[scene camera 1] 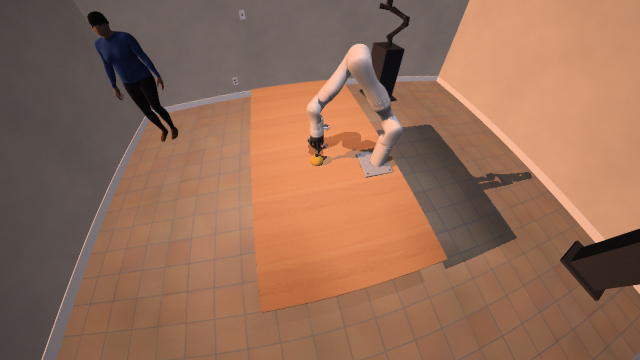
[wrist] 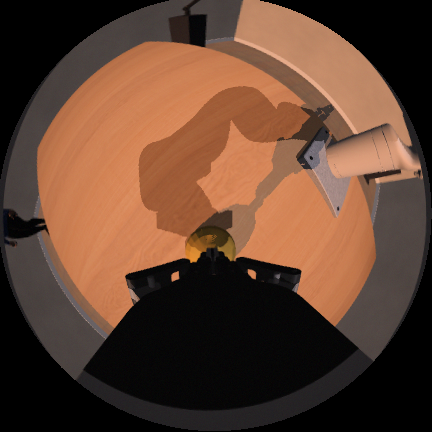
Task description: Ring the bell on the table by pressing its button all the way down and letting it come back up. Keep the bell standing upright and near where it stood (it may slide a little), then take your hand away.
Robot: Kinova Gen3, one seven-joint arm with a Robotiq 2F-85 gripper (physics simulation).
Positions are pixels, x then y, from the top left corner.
Labels:
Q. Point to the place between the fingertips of my gripper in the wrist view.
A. At 211, 254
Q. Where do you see a yellow bell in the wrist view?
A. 206, 236

